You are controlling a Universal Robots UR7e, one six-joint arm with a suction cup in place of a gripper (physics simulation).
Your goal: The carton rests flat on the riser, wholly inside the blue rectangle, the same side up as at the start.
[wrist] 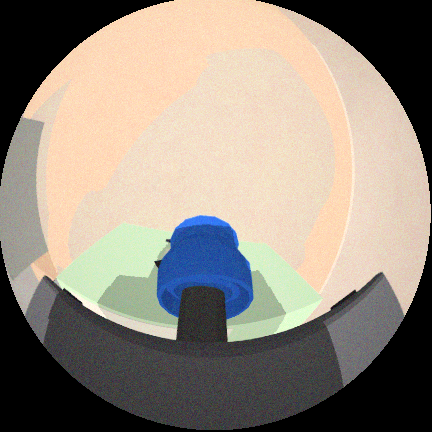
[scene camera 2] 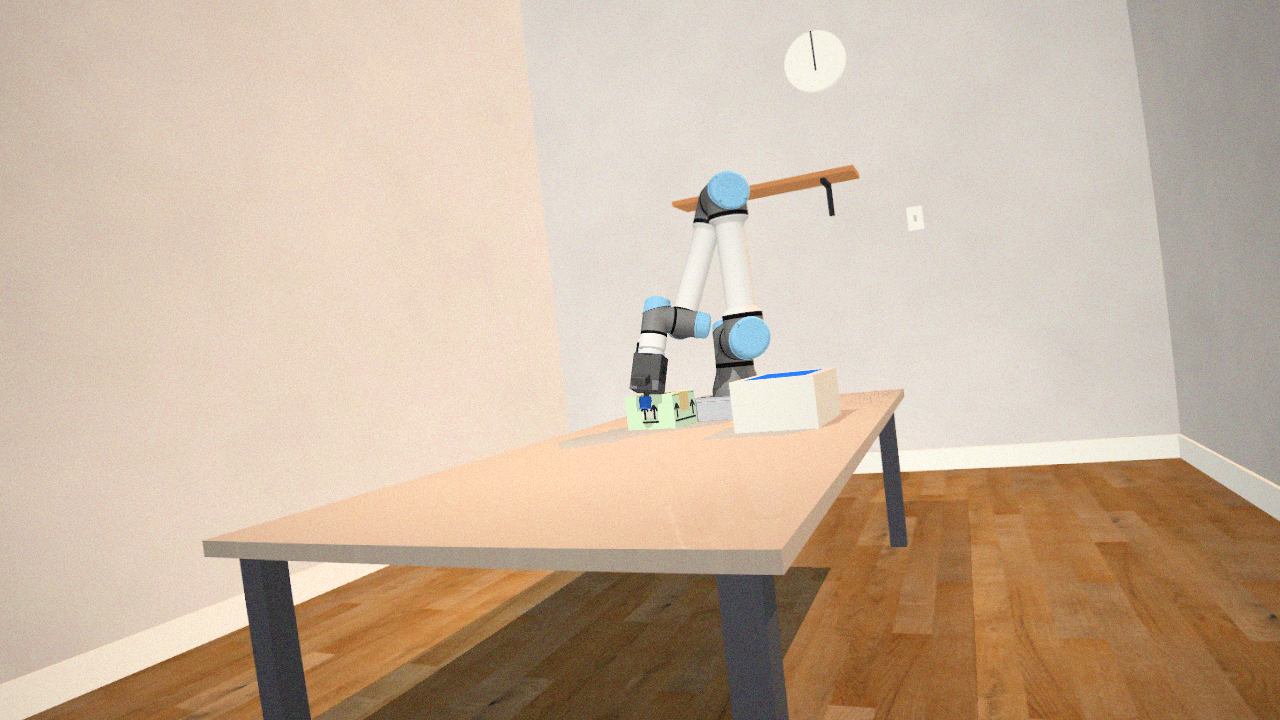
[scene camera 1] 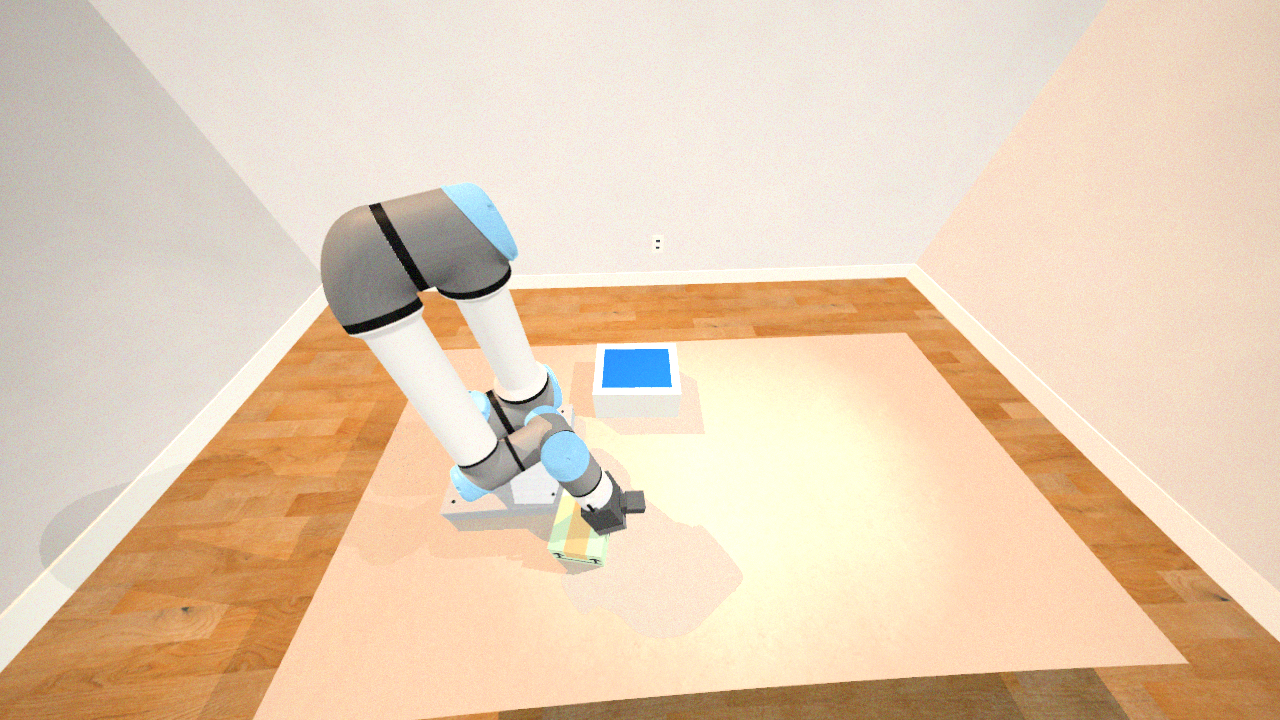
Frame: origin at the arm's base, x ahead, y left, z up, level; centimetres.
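Where they show: hand at its tool point: [wrist: 204, 244] [scene camera 2: 644, 408].
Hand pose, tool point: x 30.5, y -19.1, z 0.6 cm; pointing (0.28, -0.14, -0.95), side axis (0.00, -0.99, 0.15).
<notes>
After its pixels a point has its place.
The carton [scene camera 1: 572, 537] {z 4.0, x 20.4, y -22.0 cm} [scene camera 2: 672, 410] {z -0.6, x 30.3, y -11.3 cm} [wrist: 109, 257] {z 0.5, x 29.9, y -13.0 cm}, pale green with an orange stripe, lies flat on the table [scene camera 1: 823, 500] {z -5.5, x 83.2, y -18.6 cm} [scene camera 2: 623, 493] {z -5.5, x 113.3, y 7.2 cm} just in front of the robot base [scene camera 1: 495, 500] {z 0.2, x 1.5, y -10.5 cm}. My suction cup [scene camera 2: 646, 403] [wrist: 203, 257] is blue and points down at the carton's top near one edge. In scene camera 1 the wrist hides it. I cannot tell whether it touches the carton. The white riser [scene camera 1: 637, 406] {z 0.6, x 38.5, y 11.7 cm} [scene camera 2: 780, 409] {z -0.6, x 52.1, y 21.9 cm} stands farther back. The blue rectangle [scene camera 1: 636, 367] {z 6.6, x 39.4, y 21.5 cm} [scene camera 2: 783, 375] {z 6.5, x 42.7, y 21.8 cm} on its top is bare.
The arm's elbow folds high over the base at the left. The riser stands close to the base on the right. A wall shelf [scene camera 2: 780, 186] and a clock [scene camera 2: 815, 60] hang behind the table.
</notes>
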